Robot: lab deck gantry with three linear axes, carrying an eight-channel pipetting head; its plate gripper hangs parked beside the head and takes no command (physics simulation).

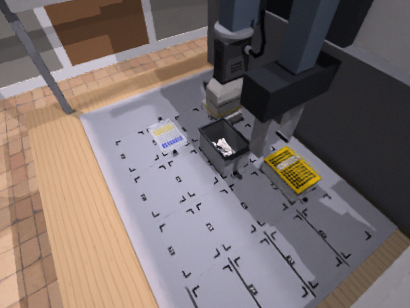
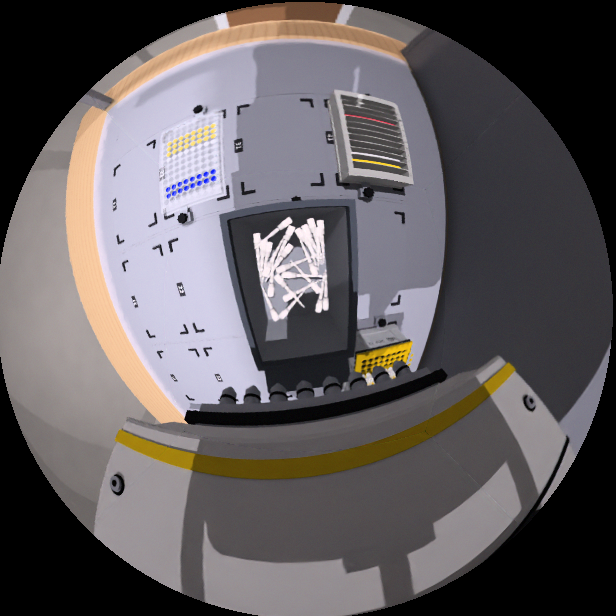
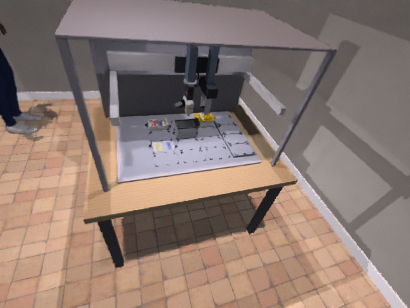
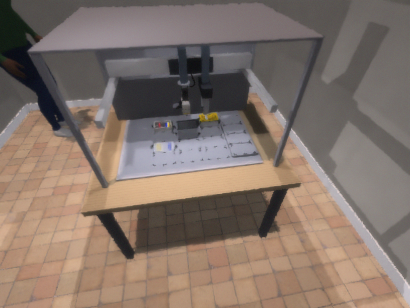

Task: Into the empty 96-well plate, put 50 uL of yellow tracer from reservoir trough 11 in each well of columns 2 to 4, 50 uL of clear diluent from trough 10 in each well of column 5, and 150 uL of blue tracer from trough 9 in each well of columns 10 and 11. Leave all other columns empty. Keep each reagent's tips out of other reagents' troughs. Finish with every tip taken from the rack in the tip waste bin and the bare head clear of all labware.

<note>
In view: a back wall [image 4: 145, 96].
The back wall shows as well in image 3 [image 3: 140, 93].
</note>
